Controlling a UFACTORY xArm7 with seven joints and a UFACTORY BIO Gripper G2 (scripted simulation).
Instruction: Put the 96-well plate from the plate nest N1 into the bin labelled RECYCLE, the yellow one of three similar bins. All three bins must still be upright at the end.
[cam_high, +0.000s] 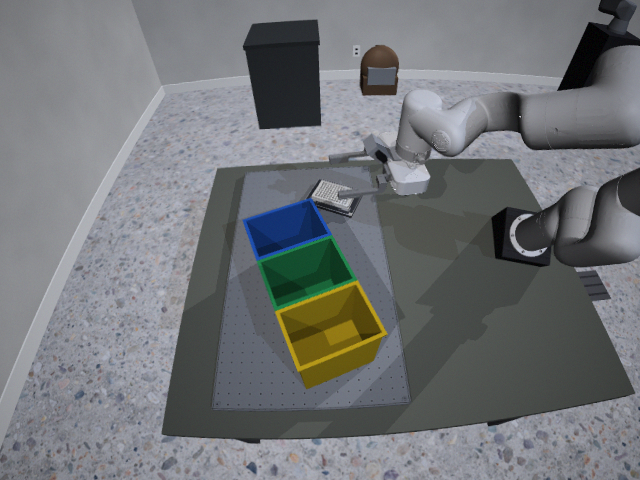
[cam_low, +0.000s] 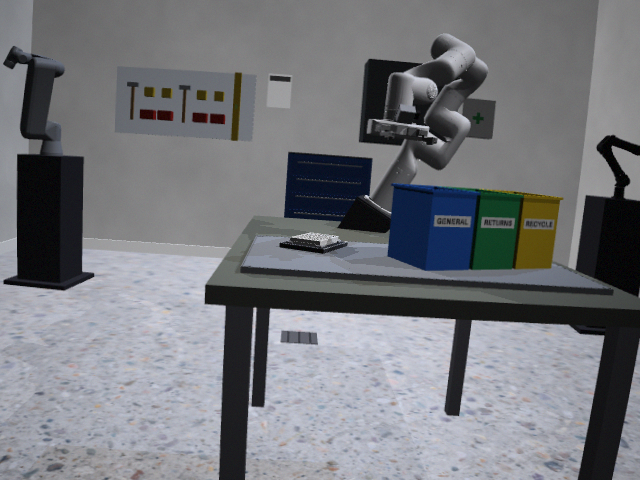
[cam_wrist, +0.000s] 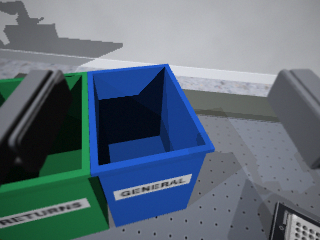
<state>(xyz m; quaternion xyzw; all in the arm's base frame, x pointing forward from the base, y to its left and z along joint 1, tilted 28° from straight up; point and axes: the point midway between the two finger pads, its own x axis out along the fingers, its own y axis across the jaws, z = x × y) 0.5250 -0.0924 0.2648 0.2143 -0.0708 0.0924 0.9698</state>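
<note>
My hand is 30 mm short of the white 96-well plate, 220 mm to the left of it and 280 mm above it. From my hand the other things lie so: yellow recycle bin 10 mm ahead, 290 mm to the left, 210 mm below; blue general bin 130 mm ahead, 50 mm to the left, 210 mm below; green returns bin 70 mm ahead, 170 mm to the left, 210 mm below.
</note>
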